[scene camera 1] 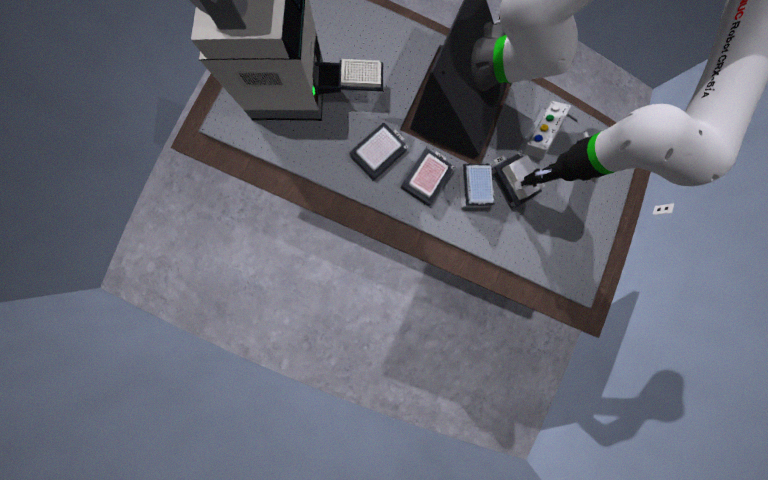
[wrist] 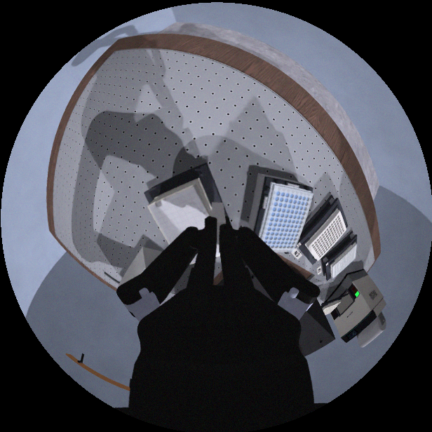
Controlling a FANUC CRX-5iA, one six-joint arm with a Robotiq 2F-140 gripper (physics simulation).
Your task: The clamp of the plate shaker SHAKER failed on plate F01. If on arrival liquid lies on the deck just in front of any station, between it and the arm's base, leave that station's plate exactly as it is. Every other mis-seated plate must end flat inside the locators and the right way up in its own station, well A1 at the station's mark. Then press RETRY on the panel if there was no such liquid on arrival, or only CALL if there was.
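Pixels of known places: gripper, fingertip midpoint: [scene camera 1: 517, 186]; arm's base at its link origin: [scene camera 1: 482, 65].
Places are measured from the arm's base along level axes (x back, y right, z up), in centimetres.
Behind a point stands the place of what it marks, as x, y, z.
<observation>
My gripper [scene camera 1: 524, 181] {-31.2, -24.7, -7.0} [wrist: 217, 211] is shut and empty, its tips over or beside the rightmost station's pale plate [scene camera 1: 514, 174] {-27.6, -22.7, -6.9} [wrist: 181, 212]. This plate shows a blank surface without visible wells and looks tilted on its dark station [scene camera 1: 510, 195] {-33.2, -25.6, -11.2} [wrist: 172, 181]; the fingers hide part of it. A blue-welled plate [scene camera 1: 479, 183] {-34.4, -12.0, -8.1} [wrist: 286, 216] is on the neighbouring station. A red-welled plate [scene camera 1: 430, 174] {-35.9, 4.3, -11.0} [wrist: 327, 235] and a white plate [scene camera 1: 380, 148] {-33.3, 22.9, -10.0} [wrist: 343, 260] lie in stations farther along. The button panel [scene camera 1: 538, 148] {-14.2, -30.1, -8.3} [wrist: 137, 267] stands behind the rightmost station. I cannot make out liquid or which station is SHAKER.
A large instrument [scene camera 1: 277, 93] {-30.9, 55.9, -0.5} [wrist: 372, 295] with a green light holds another plate [scene camera 1: 361, 72] {-13.8, 35.8, -4.0} on its extended tray. The arm's dark base plate [scene camera 1: 447, 127] {-20.9, 4.2, -5.8} lies behind the stations. A brown border [scene camera 1: 339, 206] {-55.1, 30.7, -16.2} [wrist: 320, 115] edges the perforated deck [scene camera 1: 543, 249] {-46.8, -46.6, -14.9} [wrist: 200, 90].
</observation>
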